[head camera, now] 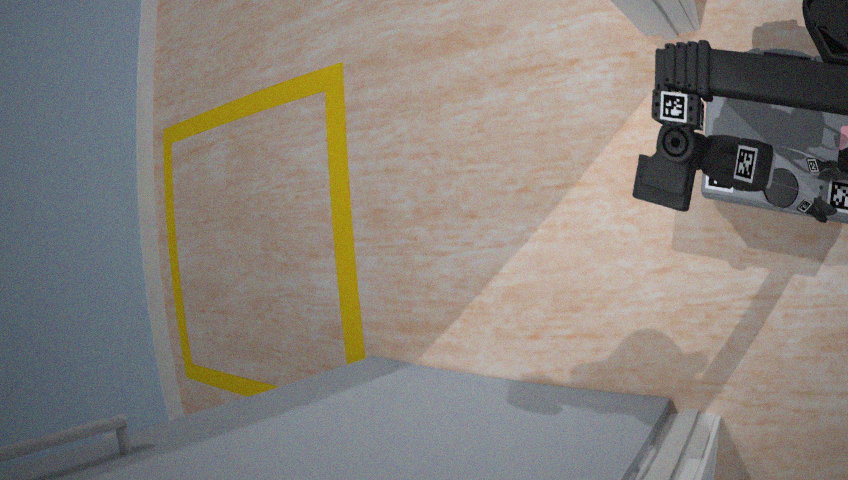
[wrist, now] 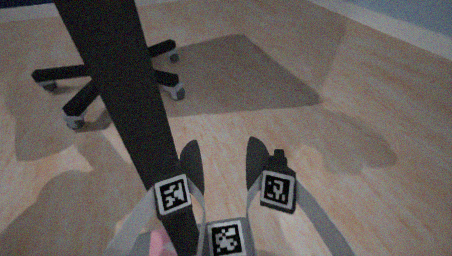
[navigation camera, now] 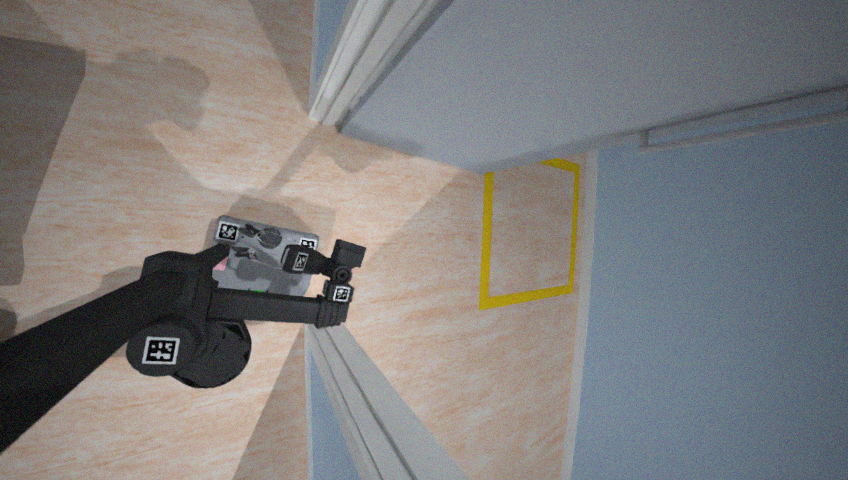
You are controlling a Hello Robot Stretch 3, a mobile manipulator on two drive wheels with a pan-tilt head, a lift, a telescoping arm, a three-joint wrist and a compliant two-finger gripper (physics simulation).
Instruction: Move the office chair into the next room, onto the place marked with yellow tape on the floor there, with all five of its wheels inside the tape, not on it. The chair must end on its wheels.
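Frame: origin at the robot's base, x right, y ahead, z up, level; centimetres.
Seen in the pictures: gripper, fingertip midpoint: [head camera: 837, 194] [wrist: 224, 156] [navigation camera: 236, 238]; robot's base at its link origin: [head camera: 778, 186] [navigation camera: 269, 237].
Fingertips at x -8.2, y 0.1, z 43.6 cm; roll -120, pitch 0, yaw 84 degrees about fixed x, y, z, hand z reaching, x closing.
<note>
Offsets run from my fingertips to a thing's top centre. "spot": to the spot under its first point.
The office chair shows in part in the wrist view: several black legs of its star base {spot: dy -60.2, dx -86.8, dz -33.8 cm} [wrist: 60, 73] with grey wheels stand on the floor at upper left, partly behind the robot's mast. Its seat is out of that view, and the chair does not show in the head or navigation view. The yellow tape outline {spot: dy +29.7, dx +124.0, dz -43.5 cm} [head camera: 346, 237] [navigation camera: 486, 237] lies on the floor beyond the doorway, near a blue wall; the door hides one corner. My gripper [wrist: 224, 156] [head camera: 827, 189] [navigation camera: 245, 241] is open, over the robot's base, with nothing between its fingers and apart from the chair.
An open grey door [head camera: 386, 428] [navigation camera: 505, 89] stands beside the tape, with a bar handle [head camera: 77, 431] [navigation camera: 743, 133]. A pale door frame post [head camera: 660, 14] [navigation camera: 380, 398] stands on the doorway's other side. The robot's black mast [wrist: 115, 75] crosses the wrist view. A blue wall [head camera: 65, 208] [navigation camera: 714, 297] runs behind the tape.
</note>
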